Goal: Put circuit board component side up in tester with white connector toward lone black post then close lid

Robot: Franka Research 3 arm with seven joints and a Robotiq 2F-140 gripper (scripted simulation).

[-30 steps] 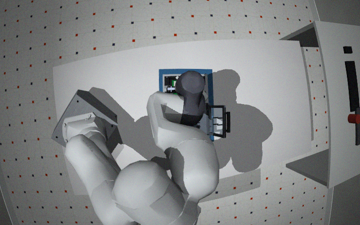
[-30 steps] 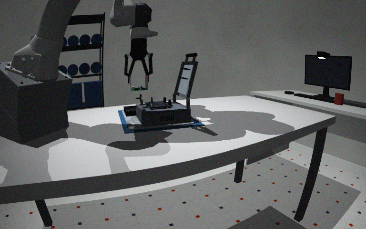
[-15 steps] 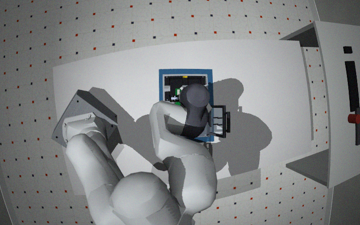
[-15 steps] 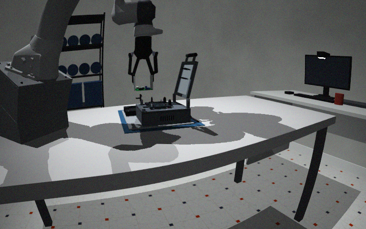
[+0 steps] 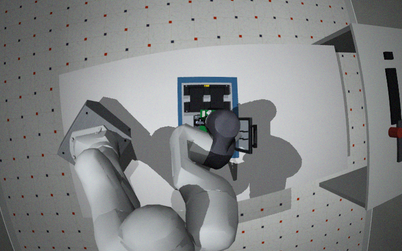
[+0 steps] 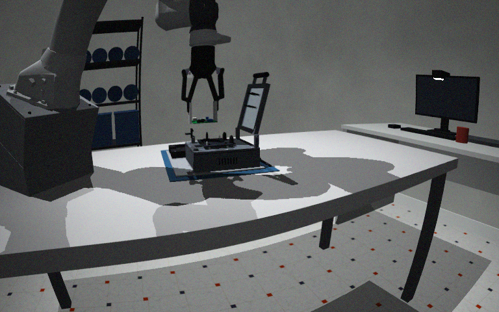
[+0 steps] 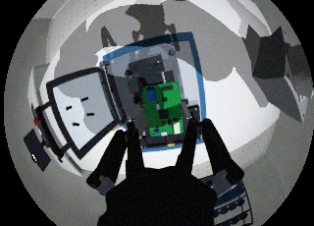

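Right now the see-through lid is 15 cm ahead of my hand, 5 cm to the right of it and 3 cm above it. Round my hand: green circuit board: 2 cm below.
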